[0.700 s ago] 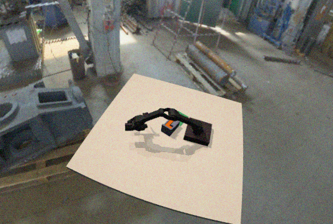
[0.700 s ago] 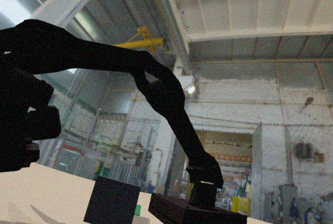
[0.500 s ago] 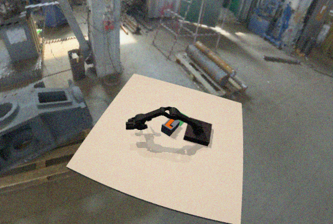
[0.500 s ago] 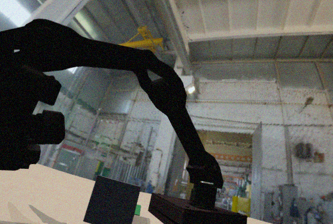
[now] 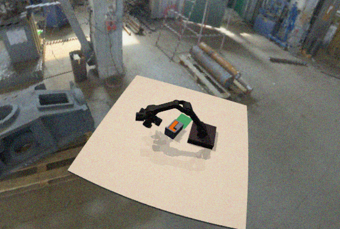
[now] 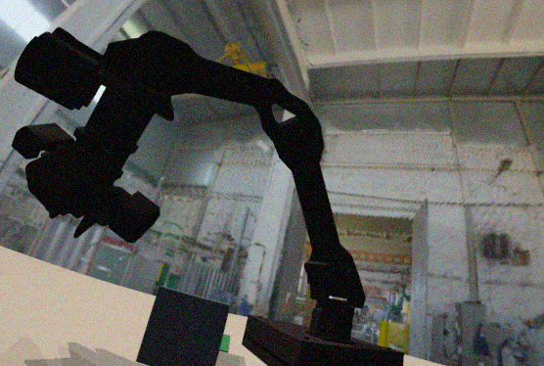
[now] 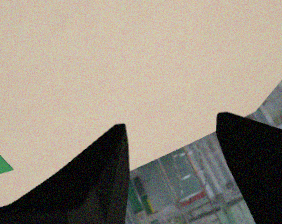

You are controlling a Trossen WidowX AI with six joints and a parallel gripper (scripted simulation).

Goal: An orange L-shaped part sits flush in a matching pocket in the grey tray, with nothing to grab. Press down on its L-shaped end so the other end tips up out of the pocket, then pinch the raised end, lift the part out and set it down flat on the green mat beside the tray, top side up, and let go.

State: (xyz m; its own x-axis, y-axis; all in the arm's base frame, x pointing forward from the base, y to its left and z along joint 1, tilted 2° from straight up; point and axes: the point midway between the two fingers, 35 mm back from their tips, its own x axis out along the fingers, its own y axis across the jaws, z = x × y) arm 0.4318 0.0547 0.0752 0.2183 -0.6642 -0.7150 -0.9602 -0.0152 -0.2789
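My gripper tip is 200 mm past the orange L-shaped part, 70 mm above it and 30 mm to the left of it. The rest, counted from my gripper tip: green mat (250 mm behind, 180 mm to the right, 140 mm below).
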